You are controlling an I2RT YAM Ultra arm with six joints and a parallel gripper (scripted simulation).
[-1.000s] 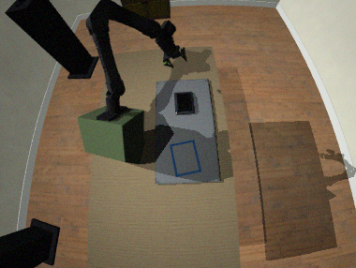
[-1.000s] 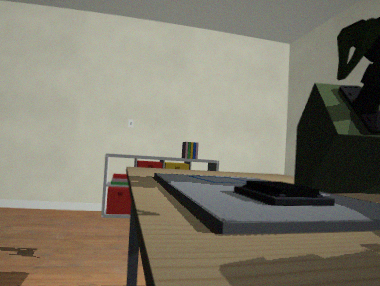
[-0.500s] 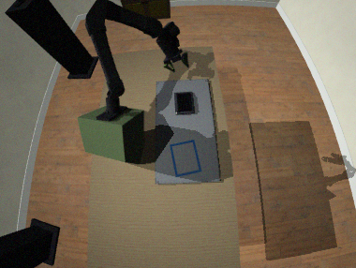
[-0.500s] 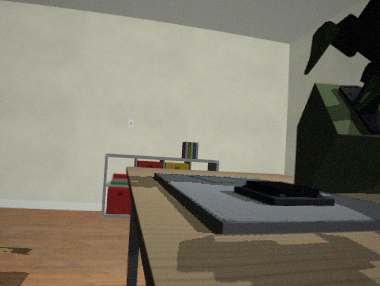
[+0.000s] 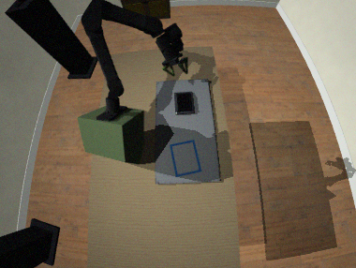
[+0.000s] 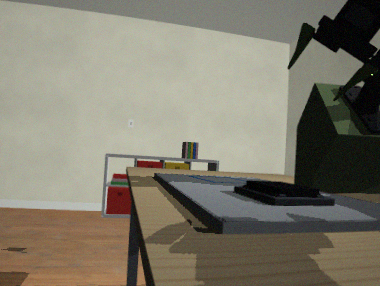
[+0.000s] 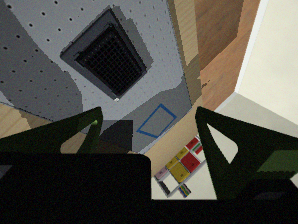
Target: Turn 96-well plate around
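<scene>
The black 96-well plate lies 3 cm ahead of my hand, 6 cm to the right of it and 20 cm below it. Round my hand: plate nest N1: 3 cm ahead, 6 cm to the right, 21 cm below.
</scene>
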